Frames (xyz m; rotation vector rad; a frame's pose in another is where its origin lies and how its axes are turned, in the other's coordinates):
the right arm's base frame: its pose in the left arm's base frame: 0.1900 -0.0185 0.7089 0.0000 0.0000 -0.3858
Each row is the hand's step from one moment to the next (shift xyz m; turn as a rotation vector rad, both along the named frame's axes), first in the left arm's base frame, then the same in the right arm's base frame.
Working: the left arm's base frame: its pose in the right arm's base frame: -0.1830 -0.0544 -0.7089 0.0000 0.0000 0.3858

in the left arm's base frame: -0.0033 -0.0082 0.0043 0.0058 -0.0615 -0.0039
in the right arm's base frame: 0.0000 -0.0088 0.0043 0.0285 -0.0548 -0.0039
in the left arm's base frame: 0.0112 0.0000 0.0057 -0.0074 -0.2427 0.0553
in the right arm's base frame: 0.0104 0.0042 0.0057 0.0845 -0.2276 0.0553
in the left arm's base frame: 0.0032 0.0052 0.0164 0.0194 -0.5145 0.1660
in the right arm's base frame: 0.0010 0.0060 0.0164 0.2116 -0.4694 0.1660
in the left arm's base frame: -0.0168 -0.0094 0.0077 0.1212 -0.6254 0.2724
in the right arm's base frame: -0.0120 -0.0150 0.0077 0.3476 -0.5338 0.2724
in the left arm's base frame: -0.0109 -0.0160 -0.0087 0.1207 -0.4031 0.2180
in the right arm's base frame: -0.0041 -0.0189 -0.0087 0.2635 -0.3281 0.2180
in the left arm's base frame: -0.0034 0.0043 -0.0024 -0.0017 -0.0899 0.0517
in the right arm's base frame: -0.0048 0.0027 -0.0024 0.0323 -0.0839 0.0517
